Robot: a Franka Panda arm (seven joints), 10 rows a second.
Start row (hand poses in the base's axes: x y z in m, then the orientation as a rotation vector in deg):
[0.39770, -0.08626, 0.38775, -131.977, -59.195, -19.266]
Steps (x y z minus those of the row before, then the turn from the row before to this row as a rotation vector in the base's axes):
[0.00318, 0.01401, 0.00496, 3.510, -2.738, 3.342]
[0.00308, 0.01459, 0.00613, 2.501, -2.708, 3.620]
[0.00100, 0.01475, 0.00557, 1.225, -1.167, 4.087]
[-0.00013, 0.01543, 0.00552, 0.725, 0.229, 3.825]
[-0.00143, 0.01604, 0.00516, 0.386, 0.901, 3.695]
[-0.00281, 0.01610, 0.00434, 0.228, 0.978, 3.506]
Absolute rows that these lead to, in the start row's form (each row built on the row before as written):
[0.40088, -0.07225, 0.39271, -126.963, -62.806, -22.671]
[0.40396, -0.05766, 0.39884, -122.501, -66.949, -25.360]
[0.40496, -0.04291, 0.40441, -118.663, -71.149, -25.432]
[0.40483, -0.02748, 0.40993, -115.312, -74.393, -23.820]
[0.40340, -0.01144, 0.41509, -112.240, -77.155, -21.366]
[0.40059, 0.00466, 0.41943, -109.367, -79.665, -18.835]

